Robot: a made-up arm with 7 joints. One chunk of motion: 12 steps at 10 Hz.
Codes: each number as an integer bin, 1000 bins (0 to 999) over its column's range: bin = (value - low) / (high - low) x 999, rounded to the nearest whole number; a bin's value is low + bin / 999 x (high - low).
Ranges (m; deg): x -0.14..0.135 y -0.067..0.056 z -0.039..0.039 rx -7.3..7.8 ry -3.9..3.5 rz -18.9..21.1
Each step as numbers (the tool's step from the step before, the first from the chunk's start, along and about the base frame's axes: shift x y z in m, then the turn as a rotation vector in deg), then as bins.
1 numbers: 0.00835 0.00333 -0.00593 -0.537 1.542 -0.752
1 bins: 539 571 424 447 735 453
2 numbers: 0.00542 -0.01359 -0.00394 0.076 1.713 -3.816
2 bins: 528 434 449 488 758 377
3 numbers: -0.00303 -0.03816 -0.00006 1.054 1.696 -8.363
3 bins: 498 234 499 553 755 263
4 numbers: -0.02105 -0.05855 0.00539 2.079 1.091 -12.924
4 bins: 432 69 569 621 674 149
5 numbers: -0.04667 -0.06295 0.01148 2.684 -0.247 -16.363
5 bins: 339 33 647 661 493 63
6 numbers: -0.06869 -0.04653 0.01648 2.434 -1.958 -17.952
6 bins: 259 166 711 644 262 24
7 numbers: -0.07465 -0.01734 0.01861 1.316 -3.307 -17.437
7 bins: 237 403 738 570 80 37
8 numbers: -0.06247 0.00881 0.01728 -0.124 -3.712 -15.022
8 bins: 282 616 721 475 25 97
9 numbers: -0.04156 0.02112 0.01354 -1.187 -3.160 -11.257
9 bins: 358 716 673 404 100 191
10 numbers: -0.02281 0.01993 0.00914 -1.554 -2.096 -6.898
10 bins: 426 706 617 380 244 300
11 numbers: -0.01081 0.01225 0.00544 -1.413 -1.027 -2.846
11 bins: 469 644 569 389 388 401
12 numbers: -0.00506 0.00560 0.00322 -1.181 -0.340 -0.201
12 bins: 490 590 541 405 481 467
